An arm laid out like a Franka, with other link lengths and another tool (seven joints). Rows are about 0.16 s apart.
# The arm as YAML. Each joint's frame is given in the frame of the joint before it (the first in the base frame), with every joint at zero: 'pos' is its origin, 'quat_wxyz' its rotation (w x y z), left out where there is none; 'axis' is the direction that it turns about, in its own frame. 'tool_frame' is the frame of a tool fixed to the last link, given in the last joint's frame.
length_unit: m
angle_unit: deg
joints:
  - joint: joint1
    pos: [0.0, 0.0, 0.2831]
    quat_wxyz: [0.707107, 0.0, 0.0, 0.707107]
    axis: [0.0, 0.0, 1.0]
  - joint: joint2
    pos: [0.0, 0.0, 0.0]
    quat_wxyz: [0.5, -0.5, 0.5, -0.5]
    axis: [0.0, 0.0, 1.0]
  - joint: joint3
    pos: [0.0, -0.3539, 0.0]
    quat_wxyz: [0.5, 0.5, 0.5, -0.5]
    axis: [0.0, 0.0, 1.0]
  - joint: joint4
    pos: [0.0, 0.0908, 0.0]
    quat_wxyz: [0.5, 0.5, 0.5, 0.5]
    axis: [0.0, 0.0, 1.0]
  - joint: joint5
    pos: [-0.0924, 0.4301, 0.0]
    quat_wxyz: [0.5, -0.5, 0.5, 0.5]
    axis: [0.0, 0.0, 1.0]
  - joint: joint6
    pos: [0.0, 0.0, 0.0]
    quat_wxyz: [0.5, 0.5, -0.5, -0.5]
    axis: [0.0, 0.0, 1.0]
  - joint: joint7
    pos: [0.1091, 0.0, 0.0]
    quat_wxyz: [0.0, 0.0, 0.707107, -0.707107]
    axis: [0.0, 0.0, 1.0]
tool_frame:
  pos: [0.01, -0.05, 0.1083]
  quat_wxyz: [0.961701, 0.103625, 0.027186, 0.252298]
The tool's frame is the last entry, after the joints.
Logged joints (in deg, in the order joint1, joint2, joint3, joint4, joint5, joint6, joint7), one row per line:
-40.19, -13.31, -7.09, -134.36, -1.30, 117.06, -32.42
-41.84, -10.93, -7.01, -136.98, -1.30, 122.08, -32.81
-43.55, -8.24, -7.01, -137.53, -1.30, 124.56, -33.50
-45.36, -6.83, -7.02, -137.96, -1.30, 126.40, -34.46
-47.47, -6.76, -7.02, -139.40, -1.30, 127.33, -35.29
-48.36, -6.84, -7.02, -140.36, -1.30, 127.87, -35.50
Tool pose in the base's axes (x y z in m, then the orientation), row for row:
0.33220, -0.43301, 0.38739, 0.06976, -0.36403, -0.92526, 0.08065
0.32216, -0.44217, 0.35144, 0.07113, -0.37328, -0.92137, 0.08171
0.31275, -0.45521, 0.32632, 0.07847, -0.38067, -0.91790, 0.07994
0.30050, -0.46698, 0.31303, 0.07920, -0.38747, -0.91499, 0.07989
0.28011, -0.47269, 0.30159, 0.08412, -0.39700, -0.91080, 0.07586
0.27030, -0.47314, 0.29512, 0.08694, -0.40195, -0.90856, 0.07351
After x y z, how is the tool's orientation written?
As a quaternion, w x y z.
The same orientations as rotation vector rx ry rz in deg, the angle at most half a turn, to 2 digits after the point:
-62.77, -159.53, 13.91
-64.31, -158.73, 14.08
-65.30, -157.45, 13.71
-66.43, -156.88, 13.70
-67.87, -155.71, 12.97
-68.60, -155.06, 12.55

